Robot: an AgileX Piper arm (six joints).
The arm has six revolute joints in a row. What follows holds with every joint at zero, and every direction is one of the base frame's. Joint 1 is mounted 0.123 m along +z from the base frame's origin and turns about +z. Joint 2 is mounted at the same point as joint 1 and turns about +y. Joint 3 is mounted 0.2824 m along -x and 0.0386 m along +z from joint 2 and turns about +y. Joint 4 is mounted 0.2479 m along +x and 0.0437 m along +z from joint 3 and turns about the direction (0.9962, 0, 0.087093). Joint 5 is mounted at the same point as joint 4 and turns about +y. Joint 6 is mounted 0.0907 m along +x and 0.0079 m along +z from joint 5 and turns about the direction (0.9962, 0, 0.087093). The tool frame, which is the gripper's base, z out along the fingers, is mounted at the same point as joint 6; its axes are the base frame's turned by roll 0, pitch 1.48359 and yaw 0 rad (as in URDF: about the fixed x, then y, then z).
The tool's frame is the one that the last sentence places.
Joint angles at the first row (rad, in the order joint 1, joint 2, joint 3, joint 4, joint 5, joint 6):
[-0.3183, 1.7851, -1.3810, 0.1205, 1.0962, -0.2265]
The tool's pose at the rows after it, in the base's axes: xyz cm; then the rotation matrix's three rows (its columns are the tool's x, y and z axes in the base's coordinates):
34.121 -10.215 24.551; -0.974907 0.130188 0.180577; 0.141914 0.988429 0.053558; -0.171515 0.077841 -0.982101
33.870 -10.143 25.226; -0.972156 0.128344 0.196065; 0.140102 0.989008 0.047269; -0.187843 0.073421 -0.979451
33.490 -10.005 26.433; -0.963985 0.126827 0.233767; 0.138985 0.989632 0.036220; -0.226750 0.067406 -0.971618
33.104 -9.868 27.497; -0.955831 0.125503 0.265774; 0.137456 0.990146 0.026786; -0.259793 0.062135 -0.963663
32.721 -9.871 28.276; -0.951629 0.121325 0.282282; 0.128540 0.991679 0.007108; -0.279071 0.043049 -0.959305
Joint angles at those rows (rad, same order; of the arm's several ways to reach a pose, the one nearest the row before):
[-0.3183, 1.7808, -1.3810, 0.1205, 1.1049, -0.2265]
[-0.3183, 1.7616, -1.3810, 0.1191, 1.1070, -0.2265]
[-0.3183, 1.7276, -1.3810, 0.1209, 1.1008, -0.2265]
[-0.3183, 1.6972, -1.3810, 0.1224, 1.0968, -0.2265]
[-0.3183, 1.6742, -1.3810, 0.1071, 1.0968, -0.2265]

